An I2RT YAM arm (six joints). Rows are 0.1 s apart.
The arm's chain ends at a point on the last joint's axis. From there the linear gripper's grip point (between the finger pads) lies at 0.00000 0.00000 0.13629 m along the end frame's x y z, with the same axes.
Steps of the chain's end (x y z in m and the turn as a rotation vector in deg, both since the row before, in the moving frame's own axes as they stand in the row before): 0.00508, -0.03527, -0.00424, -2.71, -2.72, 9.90; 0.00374, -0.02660, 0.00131, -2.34, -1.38, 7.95; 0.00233, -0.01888, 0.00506, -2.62, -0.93, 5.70; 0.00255, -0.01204, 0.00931, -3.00, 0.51, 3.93; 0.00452, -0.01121, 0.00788, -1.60, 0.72, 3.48; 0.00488, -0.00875, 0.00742, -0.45, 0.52, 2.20; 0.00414, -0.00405, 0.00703, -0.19, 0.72, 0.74; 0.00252, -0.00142, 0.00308, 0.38, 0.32, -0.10; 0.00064, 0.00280, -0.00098, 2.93, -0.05, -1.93; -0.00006, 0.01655, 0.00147, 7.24, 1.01, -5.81; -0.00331, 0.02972, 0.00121, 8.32, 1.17, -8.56
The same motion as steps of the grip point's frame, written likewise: -0.00191, -0.02942, -0.00455, -2.71, -2.72, 9.90; 0.00008, -0.02128, 0.00116, -2.34, -1.38, 7.95; -0.00019, -0.01277, 0.00490, -2.62, -0.93, 5.70; 0.00352, -0.00487, 0.00912, -3.00, 0.51, 3.93; 0.00612, -0.00736, 0.00782, -1.60, 0.72, 3.48; 0.00610, -0.00766, 0.00741, -0.45, 0.52, 2.20; 0.00585, -0.00359, 0.00702, -0.19, 0.72, 0.74; 0.00328, -0.00232, 0.00307, 0.38, 0.32, -0.10; 0.00040, -0.00416, -0.00116, 2.93, -0.05, -1.93; 0.00146, -0.00072, 0.00036, 7.24, 1.01, -5.81; -0.00202, 0.00987, -0.00025, 8.32, 1.17, -8.56
